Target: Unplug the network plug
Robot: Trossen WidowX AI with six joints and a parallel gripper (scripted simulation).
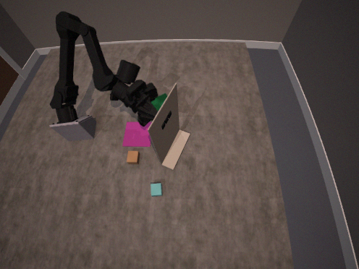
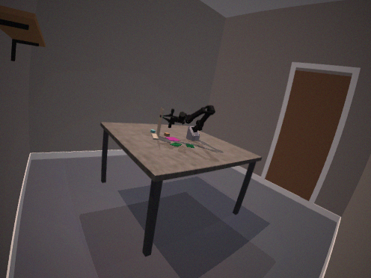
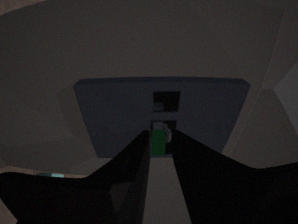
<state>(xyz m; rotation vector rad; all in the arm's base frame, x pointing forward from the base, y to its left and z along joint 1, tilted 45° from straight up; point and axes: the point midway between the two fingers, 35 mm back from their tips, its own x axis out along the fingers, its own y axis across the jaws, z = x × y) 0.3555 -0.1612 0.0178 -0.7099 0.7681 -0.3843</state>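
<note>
The magenta marked square is 120 mm behind my gripper tip, 80 mm to the left of it and 210 mm below it. From my gripper tip the other things lie so: orange block 140 mm behind, 30 mm to the right, 200 mm below; then network plug right at my gripper tip; then upright panel 20 mm ahead, 10 mm to the right, 80 mm below.
</note>
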